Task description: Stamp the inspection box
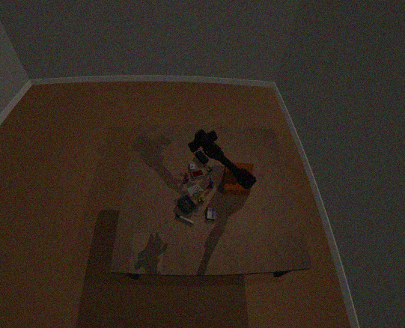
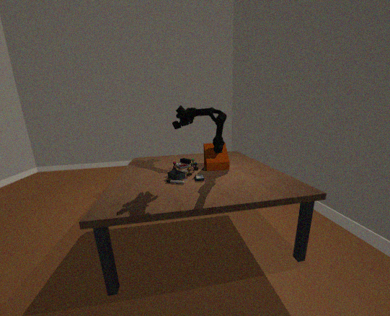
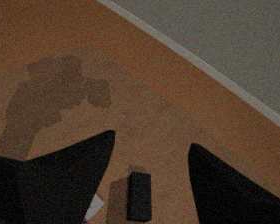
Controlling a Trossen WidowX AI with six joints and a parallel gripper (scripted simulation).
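Now: gripper tip 110 mm past the green-knobbed stamp and 350 mm above it. Also, from my gripper tip: dark block (60 mm behind, 120 mm to the right, 350 mm below); then red ink pad (10 mm behind, 40 mm to the left, 370 mm below); then red-knobbed stamp (70 mm ahead, 70 mm to the left, 350 mm below).
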